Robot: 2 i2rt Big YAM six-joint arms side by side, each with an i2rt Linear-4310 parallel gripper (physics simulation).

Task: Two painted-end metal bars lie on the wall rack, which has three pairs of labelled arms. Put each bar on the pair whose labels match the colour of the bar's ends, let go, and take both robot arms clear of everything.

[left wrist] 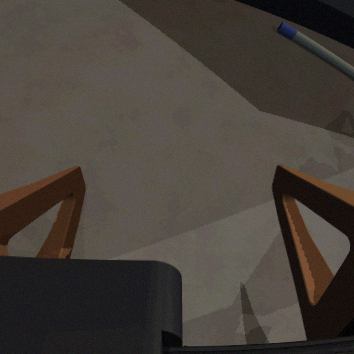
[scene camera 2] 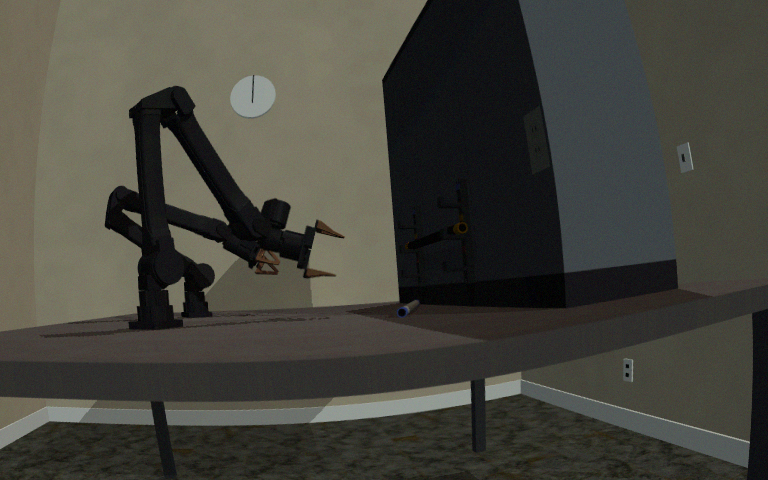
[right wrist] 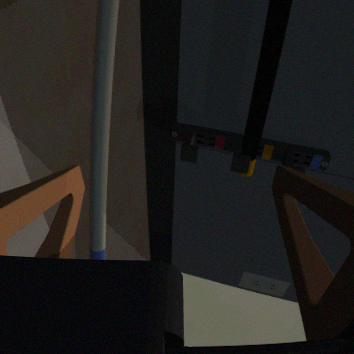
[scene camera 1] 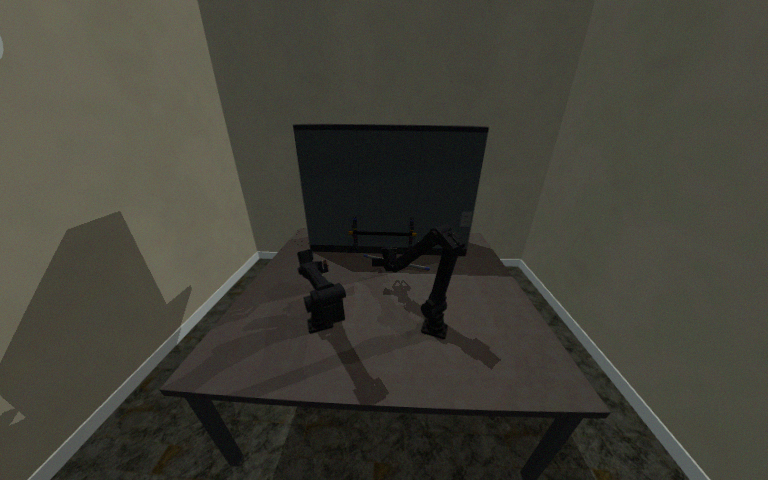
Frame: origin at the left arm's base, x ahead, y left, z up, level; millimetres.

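Where they show: left gripper, between the fingertips: (left wrist: 178, 176) (scene camera 2: 278, 268) (scene camera 1: 320, 268); right gripper, between the fingertips: (scene camera 2: 340, 256) (right wrist: 177, 175); left arm's base, origin of its link: (scene camera 2: 196, 316) (scene camera 1: 320, 324); right arm's base, origin of its link: (scene camera 2: 156, 327) (scene camera 1: 434, 329).
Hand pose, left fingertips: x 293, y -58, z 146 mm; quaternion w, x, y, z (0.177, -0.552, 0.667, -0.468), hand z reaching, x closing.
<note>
Each offset is from my left fingertips to the top centre of the thing.
The blue-ended grey bar {dx +110, dy -531, dz -126 mm} (scene camera 1: 416, 266) (scene camera 2: 408, 308) (left wrist: 320, 51) (right wrist: 102, 125) lies on the table in front of the wall panel. The yellow-ended black bar {dx +241, dy -479, dz +52 mm} (scene camera 1: 385, 233) (scene camera 2: 433, 237) (right wrist: 265, 85) lies across the middle arms of the rack {dx +154, dy -669, dz +161 mm} (scene camera 2: 465, 254) (right wrist: 231, 145), beside the yellow label in the right wrist view. The red-labelled and blue-labelled arms there carry no bar. My right gripper (scene camera 2: 339, 256) (right wrist: 177, 175) is open and empty, above the table and back from the grey bar. My left gripper (scene camera 2: 267, 263) (left wrist: 178, 176) is open and empty above the table, farther left.
The dark wall panel (scene camera 1: 390, 181) (scene camera 2: 475, 141) stands upright at the back of the table (scene camera 1: 453, 384) (scene camera 2: 254, 379). An outlet plate {dx +33, dy -1034, dz +211 mm} (scene camera 1: 466, 219) (scene camera 2: 536, 140) (right wrist: 264, 283) is on the panel near the rack. The panel's shadow falls over the grey bar.
</note>
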